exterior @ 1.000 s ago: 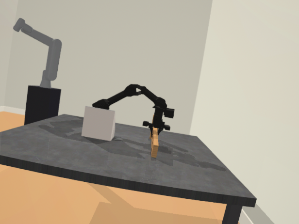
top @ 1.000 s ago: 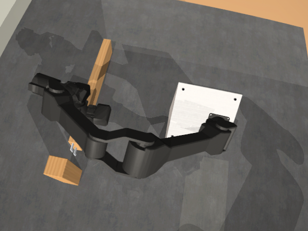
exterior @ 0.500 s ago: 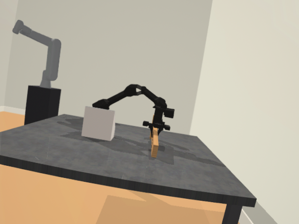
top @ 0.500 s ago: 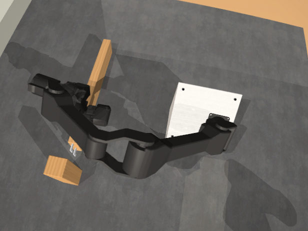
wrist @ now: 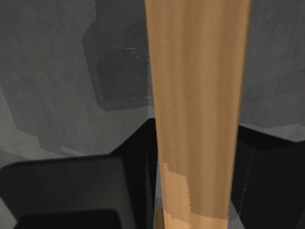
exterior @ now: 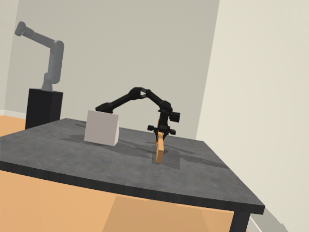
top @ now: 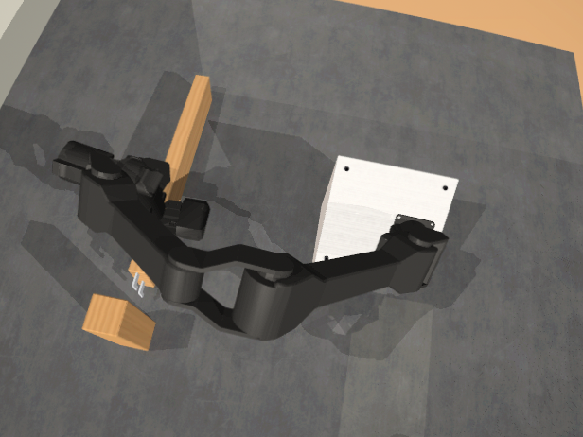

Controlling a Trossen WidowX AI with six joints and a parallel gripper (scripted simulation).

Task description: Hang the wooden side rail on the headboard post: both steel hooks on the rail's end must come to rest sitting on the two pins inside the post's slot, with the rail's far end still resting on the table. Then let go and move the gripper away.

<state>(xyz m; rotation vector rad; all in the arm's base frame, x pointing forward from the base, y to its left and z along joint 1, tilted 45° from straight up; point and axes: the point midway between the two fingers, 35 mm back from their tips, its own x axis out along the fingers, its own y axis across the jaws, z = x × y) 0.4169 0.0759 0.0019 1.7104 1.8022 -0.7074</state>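
The headboard post is 1 cm behind my gripper tip, 17 cm to the left of it and 4 cm above it.
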